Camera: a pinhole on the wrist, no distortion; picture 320 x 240 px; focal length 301.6 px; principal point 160.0 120.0 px. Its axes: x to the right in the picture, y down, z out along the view. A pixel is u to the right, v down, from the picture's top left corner.
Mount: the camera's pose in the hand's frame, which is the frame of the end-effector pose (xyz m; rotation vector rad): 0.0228 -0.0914 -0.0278 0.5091 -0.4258 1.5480
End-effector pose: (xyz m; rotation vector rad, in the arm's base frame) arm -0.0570 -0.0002 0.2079 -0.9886 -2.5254 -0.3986
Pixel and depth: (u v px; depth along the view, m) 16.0 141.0 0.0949
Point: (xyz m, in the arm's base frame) -0.2052 -0.1064 0.1743
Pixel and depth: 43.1 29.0 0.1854
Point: -0.3142 -0.0937 0.1469
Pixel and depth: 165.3 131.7 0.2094
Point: -0.2562 -0.0718 0.0661
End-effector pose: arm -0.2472 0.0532 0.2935 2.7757 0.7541 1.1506
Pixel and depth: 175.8 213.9 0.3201
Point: -0.2226 0.2918 0.0168
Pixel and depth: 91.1 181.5 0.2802
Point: -0.2698 0.3368 0.0922
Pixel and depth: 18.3 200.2 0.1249
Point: -0.3076 0.2443 0.2136
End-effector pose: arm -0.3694 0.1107 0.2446 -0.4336 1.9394 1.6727
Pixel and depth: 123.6 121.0 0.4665
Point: -0.1225 0.3640 -0.1336
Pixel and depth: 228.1 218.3 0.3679
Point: -0.1148 0.3822 0.0732
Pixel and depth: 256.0 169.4 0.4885
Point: -0.1226 0.5216 0.0296
